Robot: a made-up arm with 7 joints.
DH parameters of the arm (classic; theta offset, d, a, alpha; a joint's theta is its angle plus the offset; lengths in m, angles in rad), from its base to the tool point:
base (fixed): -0.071 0 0 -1.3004
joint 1: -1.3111 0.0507 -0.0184 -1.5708
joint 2: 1.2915 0 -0.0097 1.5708
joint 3: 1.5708 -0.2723 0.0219 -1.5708
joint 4: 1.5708 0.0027 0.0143 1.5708
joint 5: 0 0.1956 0 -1.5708
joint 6: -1.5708 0 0.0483 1.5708
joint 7: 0 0 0 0
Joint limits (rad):
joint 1: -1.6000..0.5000
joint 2: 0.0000..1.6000
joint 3: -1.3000..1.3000
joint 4: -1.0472..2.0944
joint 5: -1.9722..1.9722
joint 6: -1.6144..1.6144
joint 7: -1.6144..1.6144
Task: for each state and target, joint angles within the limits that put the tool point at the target. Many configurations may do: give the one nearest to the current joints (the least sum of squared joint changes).
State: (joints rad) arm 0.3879 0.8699 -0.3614 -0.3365 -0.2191 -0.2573 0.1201
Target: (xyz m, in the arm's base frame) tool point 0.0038 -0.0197 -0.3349
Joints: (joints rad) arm 0.3623 0.3276 -0.7774 -0.2012 -0.2059 -0.1964 0.1201
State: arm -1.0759 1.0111 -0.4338 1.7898 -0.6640 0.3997 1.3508
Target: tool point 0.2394 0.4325 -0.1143
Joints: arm -1.4147 1.0913 -0.4563 2.0944 -0.5700 1.0689 1.3508
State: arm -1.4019 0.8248 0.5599 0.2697 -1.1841 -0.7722 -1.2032
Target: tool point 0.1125 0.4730 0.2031
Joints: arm -1.4592 1.3786 0.9279 0.7139 -1.2634 -0.6786 -1.2032
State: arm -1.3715 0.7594 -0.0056 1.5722 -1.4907 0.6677 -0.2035
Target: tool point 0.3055 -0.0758 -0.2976
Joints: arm -1.3129 0.0000 0.4019 2.0944 -1.0695 1.6144 -0.2035
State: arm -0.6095 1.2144 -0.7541 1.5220 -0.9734 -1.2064 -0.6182
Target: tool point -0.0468 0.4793 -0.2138
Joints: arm -0.0118 0.9749 -0.6672 1.8725 -1.0001 -1.3405 -0.6182
